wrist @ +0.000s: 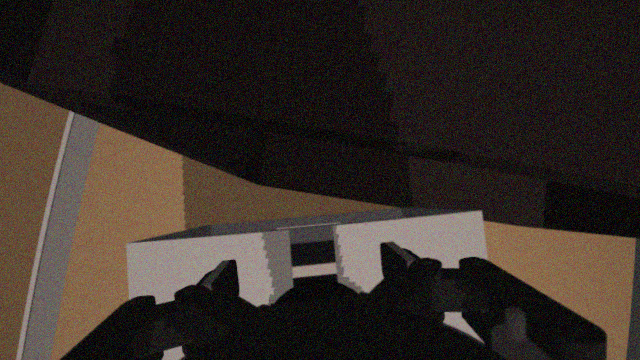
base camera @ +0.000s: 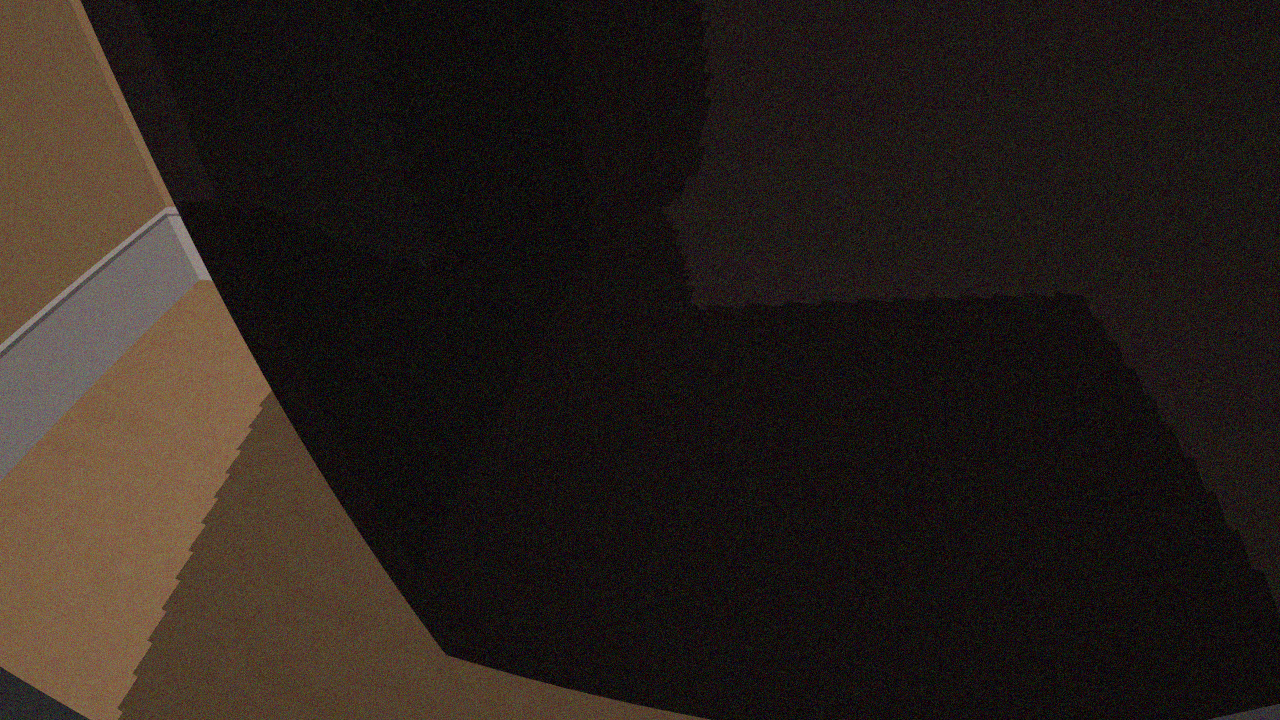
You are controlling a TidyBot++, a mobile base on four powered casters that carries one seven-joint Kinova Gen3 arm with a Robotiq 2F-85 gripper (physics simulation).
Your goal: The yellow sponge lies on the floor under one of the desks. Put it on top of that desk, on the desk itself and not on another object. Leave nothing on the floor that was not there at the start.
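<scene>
My gripper is open, with its two dark fingers apart and no object between them. It is above the white top of my own base in the wrist view. The yellow sponge does not show in either view. No desk can be made out for certain; a large, very dark piece of furniture stands close in front of my base, and its kind cannot be told.
A tan wall with a grey-white baseboard runs along the left. Wooden floor lies between the baseboard and the dark furniture. A shadow falls on the floor at the furniture's near edge.
</scene>
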